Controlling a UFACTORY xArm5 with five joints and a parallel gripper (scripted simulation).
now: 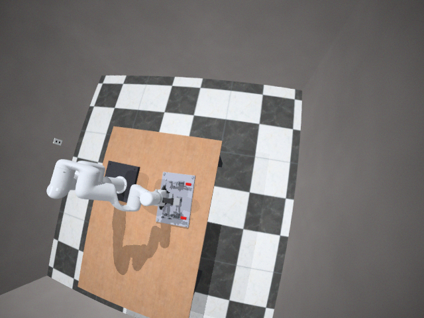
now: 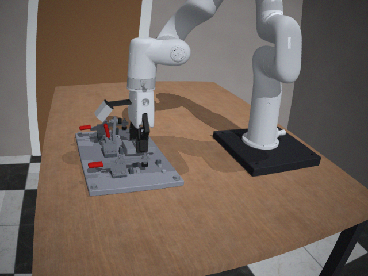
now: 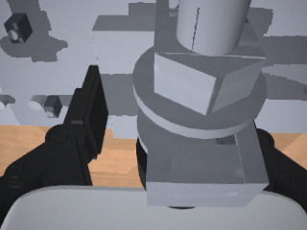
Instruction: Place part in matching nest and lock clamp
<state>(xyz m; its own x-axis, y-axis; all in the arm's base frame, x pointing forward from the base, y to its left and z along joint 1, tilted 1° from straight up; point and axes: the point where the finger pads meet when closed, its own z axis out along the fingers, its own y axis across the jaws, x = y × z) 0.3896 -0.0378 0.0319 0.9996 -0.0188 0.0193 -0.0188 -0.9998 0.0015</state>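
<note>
Now: the grey rectangular part 1 cm below my hand. Also, from my hand: grey fixture plate (5 cm ahead, 4 cm below).
</note>
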